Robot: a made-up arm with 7 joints. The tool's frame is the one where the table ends. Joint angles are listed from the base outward.
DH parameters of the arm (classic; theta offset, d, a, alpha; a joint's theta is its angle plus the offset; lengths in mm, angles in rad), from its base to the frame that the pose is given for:
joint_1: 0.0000 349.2 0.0 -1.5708
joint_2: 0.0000 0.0 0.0 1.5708
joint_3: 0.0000 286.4 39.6 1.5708
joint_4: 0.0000 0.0 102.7 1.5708
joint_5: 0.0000 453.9 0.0 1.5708
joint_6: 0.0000 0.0 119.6 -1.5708
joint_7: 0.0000 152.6 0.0 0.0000
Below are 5 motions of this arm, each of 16 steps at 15 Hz.
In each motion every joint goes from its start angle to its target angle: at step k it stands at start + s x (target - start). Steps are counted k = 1, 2, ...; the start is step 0. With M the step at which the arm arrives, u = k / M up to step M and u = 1 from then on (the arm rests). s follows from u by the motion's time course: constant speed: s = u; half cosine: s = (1 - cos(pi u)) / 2; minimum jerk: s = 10 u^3 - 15 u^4 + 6 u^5.
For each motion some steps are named. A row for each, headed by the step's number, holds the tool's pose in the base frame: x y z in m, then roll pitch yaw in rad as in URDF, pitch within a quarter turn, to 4 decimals.
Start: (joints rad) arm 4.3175 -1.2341 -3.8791 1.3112 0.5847 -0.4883 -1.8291
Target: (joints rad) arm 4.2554 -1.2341 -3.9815 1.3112 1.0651 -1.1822 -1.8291
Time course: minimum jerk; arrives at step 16
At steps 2, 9, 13, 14, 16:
2: 0.6434 0.2716 0.1118 2.1760 0.6852 1.9548
9: 0.6335 0.2079 0.2277 1.5090 0.5785 1.4440
13: 0.6045 0.1719 0.2794 1.1849 0.4607 1.1980
14: 0.6009 0.1686 0.2837 1.1554 0.4475 1.1758
16: 0.5991 0.1671 0.2858 1.1411 0.4409 1.1651

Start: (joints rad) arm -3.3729 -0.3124 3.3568 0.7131 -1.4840 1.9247 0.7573
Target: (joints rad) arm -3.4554 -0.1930 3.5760 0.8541 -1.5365 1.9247 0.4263
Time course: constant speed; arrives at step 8
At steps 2, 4, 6, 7, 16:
2: 0.4308 -0.1690 0.1856 1.3442 0.4091 -0.3104
4: 0.4573 -0.1545 0.2118 1.3589 0.4243 -0.2800
6: 0.4815 -0.1390 0.2402 1.3699 0.4388 -0.2500
7: 0.4927 -0.1309 0.2552 1.3740 0.4458 -0.2354
16: 0.5033 -0.1225 0.2706 1.3771 0.4528 -0.2210

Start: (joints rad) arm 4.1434 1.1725 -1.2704 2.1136 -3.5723 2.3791 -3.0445
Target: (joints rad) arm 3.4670 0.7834 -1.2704 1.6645 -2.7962 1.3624 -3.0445
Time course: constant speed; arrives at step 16
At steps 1, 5, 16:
1: -0.6306 -0.4671 0.5169 1.4528 -0.0328 0.7273
5: -0.7519 -0.2661 0.5932 1.1953 0.0585 0.2047
16: -0.6645 0.4129 0.6464 0.3912 -0.3715 -0.9553

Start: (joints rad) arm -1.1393 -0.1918 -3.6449 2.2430 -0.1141 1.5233 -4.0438
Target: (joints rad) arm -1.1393 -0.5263 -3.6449 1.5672 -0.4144 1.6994 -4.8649
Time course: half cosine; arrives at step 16
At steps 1, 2, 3, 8, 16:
1: 0.0087 0.6200 0.8613 -2.5827 0.1604 -0.6795
2: 0.0093 0.6281 0.8451 -2.5996 0.1201 -0.6689
3: 0.0105 0.6404 0.8185 -2.6289 0.0557 -0.6497
8: 0.0341 0.6942 0.5730 -3.0451 -0.4249 -0.3331
16: 0.0877 0.6332 0.3076 2.3734 -0.5034 0.3461

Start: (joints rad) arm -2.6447 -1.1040 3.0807 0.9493 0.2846 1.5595 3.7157
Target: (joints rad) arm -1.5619 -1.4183 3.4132 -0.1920 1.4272 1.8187 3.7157
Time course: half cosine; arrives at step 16
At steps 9, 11, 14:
9: -0.2259 -0.1016 0.1178 -0.8543 -0.0216 1.3919
11: -0.2254 -0.1831 0.2198 -0.9153 0.2909 1.5098
14: -0.1833 -0.2456 0.3235 -1.0385 0.5926 1.6411

